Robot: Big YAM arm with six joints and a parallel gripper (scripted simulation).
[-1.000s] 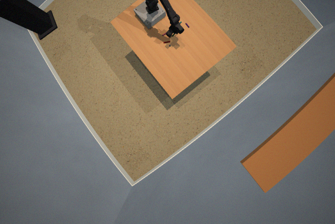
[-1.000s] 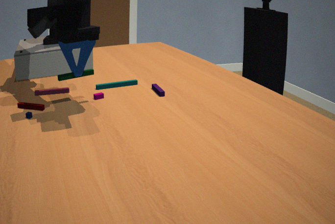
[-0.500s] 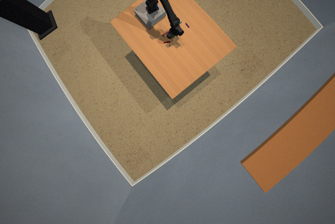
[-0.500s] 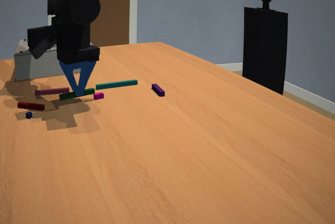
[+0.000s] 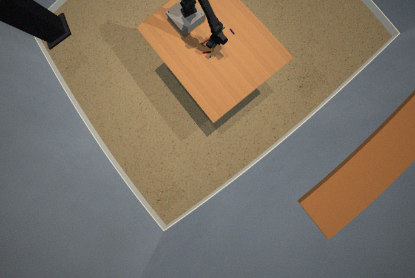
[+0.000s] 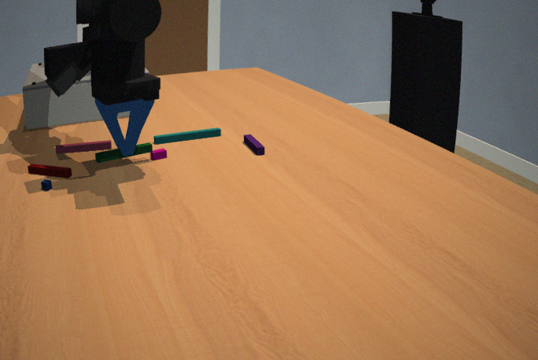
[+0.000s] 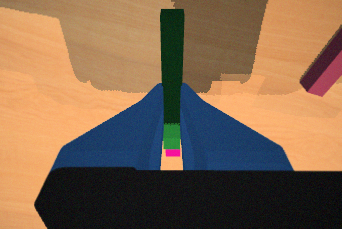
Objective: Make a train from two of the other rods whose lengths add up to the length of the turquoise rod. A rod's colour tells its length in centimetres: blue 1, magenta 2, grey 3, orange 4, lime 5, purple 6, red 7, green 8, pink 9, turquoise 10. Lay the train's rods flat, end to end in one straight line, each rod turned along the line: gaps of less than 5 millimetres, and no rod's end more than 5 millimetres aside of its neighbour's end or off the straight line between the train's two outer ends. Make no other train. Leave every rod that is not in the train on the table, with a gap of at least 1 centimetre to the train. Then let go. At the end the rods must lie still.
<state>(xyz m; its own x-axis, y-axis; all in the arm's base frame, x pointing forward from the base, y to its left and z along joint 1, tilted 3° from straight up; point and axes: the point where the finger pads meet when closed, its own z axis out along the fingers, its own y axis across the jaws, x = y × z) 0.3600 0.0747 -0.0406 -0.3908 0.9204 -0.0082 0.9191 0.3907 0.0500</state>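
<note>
The green rod is 1 cm below my hand. From my hand the other things lie so: pink rod (7 cm behind, 7 cm to the right, 2 cm below); then magenta rod (2 cm behind, 4 cm to the left, 2 cm below); then red rod (2 cm ahead, 11 cm to the right, 2 cm below).
</note>
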